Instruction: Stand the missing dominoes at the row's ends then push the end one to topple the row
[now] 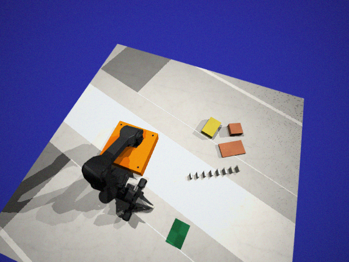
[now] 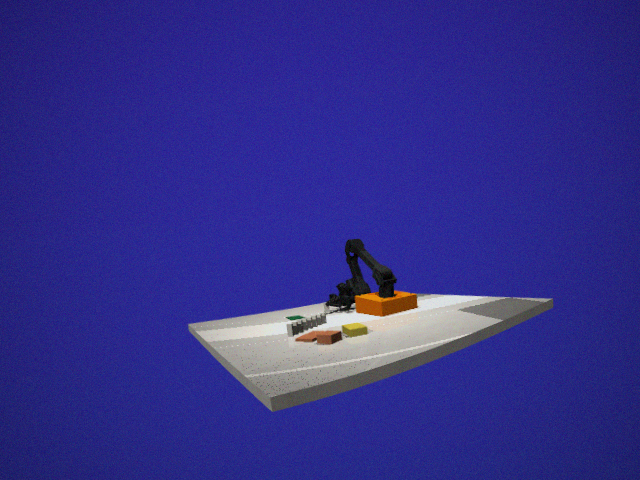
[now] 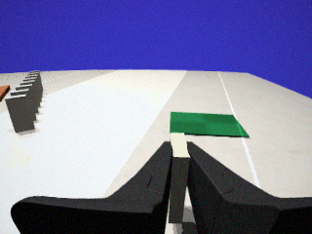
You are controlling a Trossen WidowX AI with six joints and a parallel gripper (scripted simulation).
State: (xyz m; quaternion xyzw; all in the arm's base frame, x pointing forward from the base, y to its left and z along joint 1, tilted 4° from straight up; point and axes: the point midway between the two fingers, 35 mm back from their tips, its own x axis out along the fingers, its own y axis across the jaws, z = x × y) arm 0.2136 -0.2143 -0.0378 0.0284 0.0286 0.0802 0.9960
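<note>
My gripper tip is now 15 cm short of the flat green piece, 5 cm above it and 3 cm to the left of it. Round my gripper tip: yellow block: 51 cm to the left, 4 cm below, 4 cm ahead; then brown block: 57 cm to the left, 16 cm ahead, 4 cm below; then flat orange block: 46 cm to the left, 19 cm ahead, 5 cm below.
</note>
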